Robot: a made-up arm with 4 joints.
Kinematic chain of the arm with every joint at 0, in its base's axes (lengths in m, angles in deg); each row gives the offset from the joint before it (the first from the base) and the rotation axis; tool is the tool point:
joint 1: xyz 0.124 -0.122 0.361 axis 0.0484 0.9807 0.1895
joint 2: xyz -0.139 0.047 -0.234 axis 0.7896 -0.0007 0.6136
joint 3: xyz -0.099 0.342 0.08 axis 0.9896 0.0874 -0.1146
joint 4: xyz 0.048 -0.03 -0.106 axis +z
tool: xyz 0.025 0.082 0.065
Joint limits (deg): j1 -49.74..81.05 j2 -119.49..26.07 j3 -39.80..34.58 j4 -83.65..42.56
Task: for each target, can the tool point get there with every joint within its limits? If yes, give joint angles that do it. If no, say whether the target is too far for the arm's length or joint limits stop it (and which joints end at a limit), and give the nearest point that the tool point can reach.
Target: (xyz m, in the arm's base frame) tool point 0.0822 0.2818 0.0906
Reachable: yes | joints -4.24 -14.02 -0.36 -36.39
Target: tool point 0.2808 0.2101 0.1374
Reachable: yes | joints -36.76 -18.45 -29.93 -70.77
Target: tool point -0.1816 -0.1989 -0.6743
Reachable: no: too far | nearest point -0.0411 -0.1344 -0.1976 | short by 0.501 m
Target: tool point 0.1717 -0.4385 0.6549
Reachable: no: joint limits stop it (at a limit: joint 1, joint 2, joint 3, joint 4) | nearest point 0.0002 0.1149 0.5811 | short by 0.584 m
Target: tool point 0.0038 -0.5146 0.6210
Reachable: no: joint limits stop it (at a limit: joint 1, joint 2, joint 4) | nearest point -0.2673 -0.2626 0.2083 | short by 0.554 m
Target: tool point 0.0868 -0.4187 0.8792
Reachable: no: joint limits stop it (at a limit: joint 1, joint 2, joint 3, joint 4) | nearest point -0.0711 0.1190 0.7162 | short by 0.584 m
